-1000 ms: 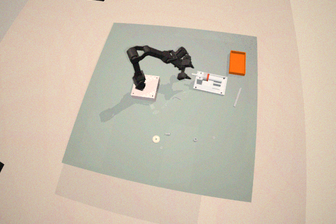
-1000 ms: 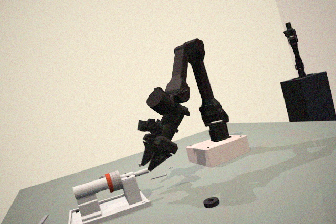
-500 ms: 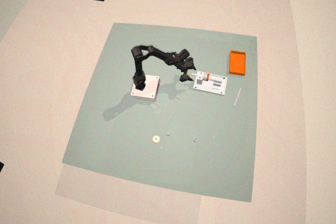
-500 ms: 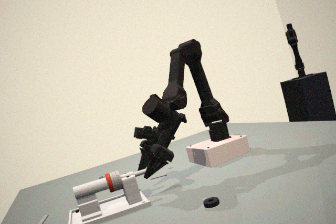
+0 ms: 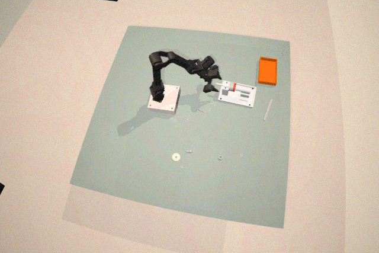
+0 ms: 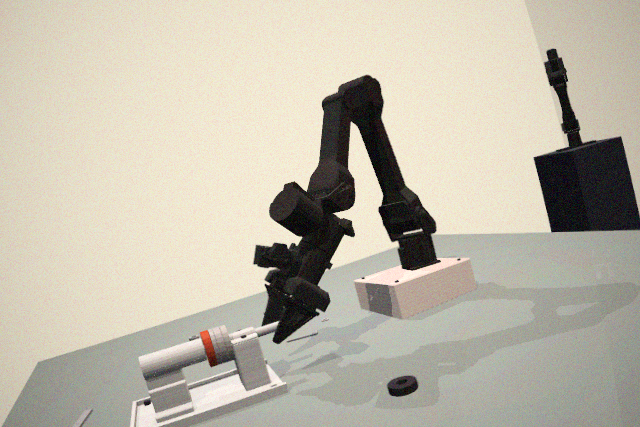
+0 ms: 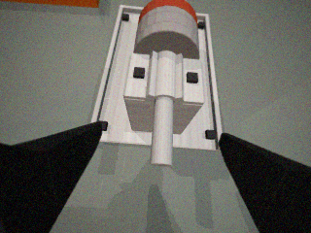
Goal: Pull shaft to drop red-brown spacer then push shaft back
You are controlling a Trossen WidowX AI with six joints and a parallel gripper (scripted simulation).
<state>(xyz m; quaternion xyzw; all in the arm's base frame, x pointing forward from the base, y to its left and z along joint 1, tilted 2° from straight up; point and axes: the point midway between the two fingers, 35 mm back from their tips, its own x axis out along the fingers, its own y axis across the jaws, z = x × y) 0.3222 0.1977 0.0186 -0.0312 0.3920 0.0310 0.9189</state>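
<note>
The grey shaft lies 70 mm ahead of my gripper tip, 10 mm to the left of it and 10 mm above it. The rest, counted from my gripper tip: black ring: 200 mm to the left, 130 mm behind, 60 mm below; orange-red spacer: 90 mm ahead, 10 mm to the left, 10 mm above; grey spacer: 80 mm ahead, 10 mm to the left, 10 mm above.
</note>
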